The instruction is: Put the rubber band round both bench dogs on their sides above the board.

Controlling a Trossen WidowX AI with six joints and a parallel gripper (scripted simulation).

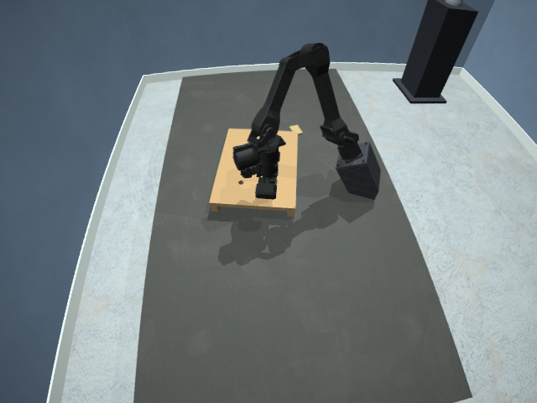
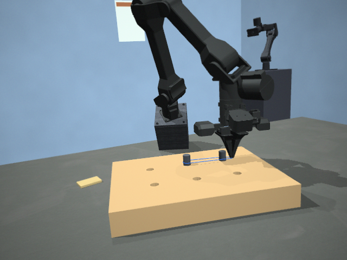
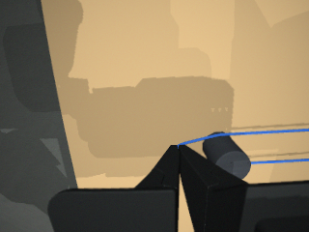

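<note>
Right now my hand is 13 cm to the left of the tan wooden board, 6 cm above it and 2 cm short of it. From my hand the other things lie so: small tan block (35 cm to the right, 17 cm behind, 8 cm below).
</note>
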